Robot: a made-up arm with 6 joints.
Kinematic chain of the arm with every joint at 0, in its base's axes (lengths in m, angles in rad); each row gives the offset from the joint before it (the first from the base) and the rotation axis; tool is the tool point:
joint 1: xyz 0 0 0.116 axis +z
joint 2: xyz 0 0 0 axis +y
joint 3: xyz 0 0 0.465 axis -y
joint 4: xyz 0 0 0 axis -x
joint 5: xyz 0.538 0 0 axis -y
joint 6: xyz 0 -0.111 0 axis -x
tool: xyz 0 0 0
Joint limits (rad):
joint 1: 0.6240..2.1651
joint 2: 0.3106..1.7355
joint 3: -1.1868..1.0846
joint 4: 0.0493..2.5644
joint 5: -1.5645..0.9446
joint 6: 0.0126..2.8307
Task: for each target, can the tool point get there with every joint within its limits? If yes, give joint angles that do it. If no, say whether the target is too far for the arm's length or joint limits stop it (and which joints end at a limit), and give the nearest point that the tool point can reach.
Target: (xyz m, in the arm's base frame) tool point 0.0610 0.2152 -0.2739
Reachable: yes | joints 1.7336 1.3810 -0.7851 0.5429 -0.1404 2.0036
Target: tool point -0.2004 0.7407 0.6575
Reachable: yes | joints 1.9605 0.5416 0.7062 0.5249 -1.0730 0.6191
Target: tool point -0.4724 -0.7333 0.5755
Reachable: no: joint limits stop it (at a limit: joint 1, joint 2, joint 3, joint 4) | nearest point 0.0118 -0.1281 -0.0826 | short by 1.017 m
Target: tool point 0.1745 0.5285 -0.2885
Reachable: yes | joints 1.1816 1.2821 -0.2784 1.9303 -0.5255 1.3372
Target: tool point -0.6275 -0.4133 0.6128
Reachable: no: joint limits stop it (at a limit: joint 1, joint 2, joint 3, joint 4) | nearest point -0.3484 0.3494 0.9781 | short by 0.891 m
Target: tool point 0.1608 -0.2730 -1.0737
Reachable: no: too far | nearest point 0.2619 0.0519 -0.4531 | short by 0.708 m
